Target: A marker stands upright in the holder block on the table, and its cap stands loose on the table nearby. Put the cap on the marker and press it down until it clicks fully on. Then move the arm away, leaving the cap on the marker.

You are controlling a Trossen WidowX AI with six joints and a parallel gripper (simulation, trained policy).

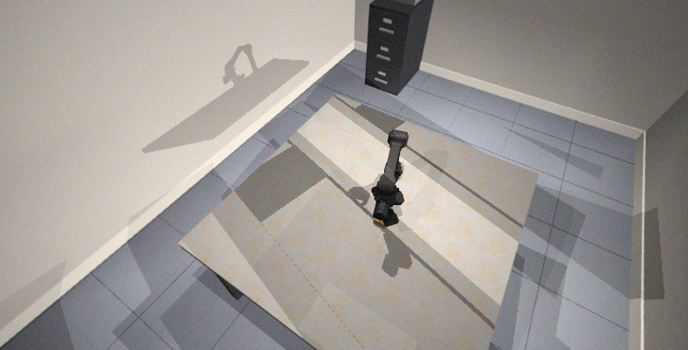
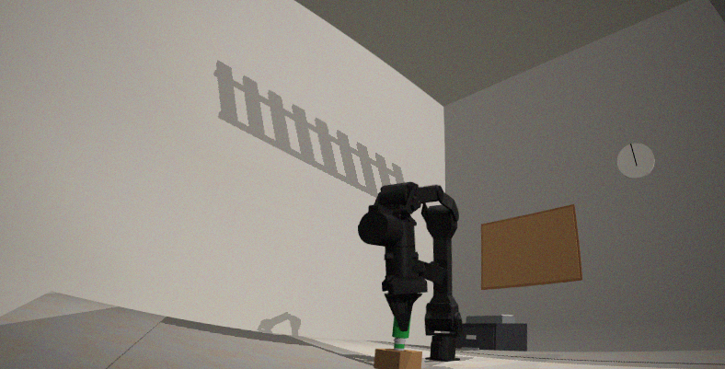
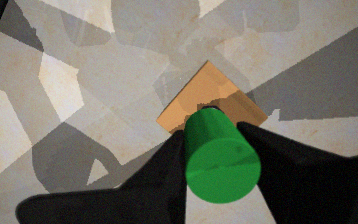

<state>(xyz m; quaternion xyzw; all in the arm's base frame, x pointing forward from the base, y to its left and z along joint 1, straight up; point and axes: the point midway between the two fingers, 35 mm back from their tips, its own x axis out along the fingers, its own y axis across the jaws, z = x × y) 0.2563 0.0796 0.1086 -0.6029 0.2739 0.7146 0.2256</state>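
Now: the holder block 6 cm below my gripper tip. From my gripper tip the other things lie so: green cap 1 cm above.
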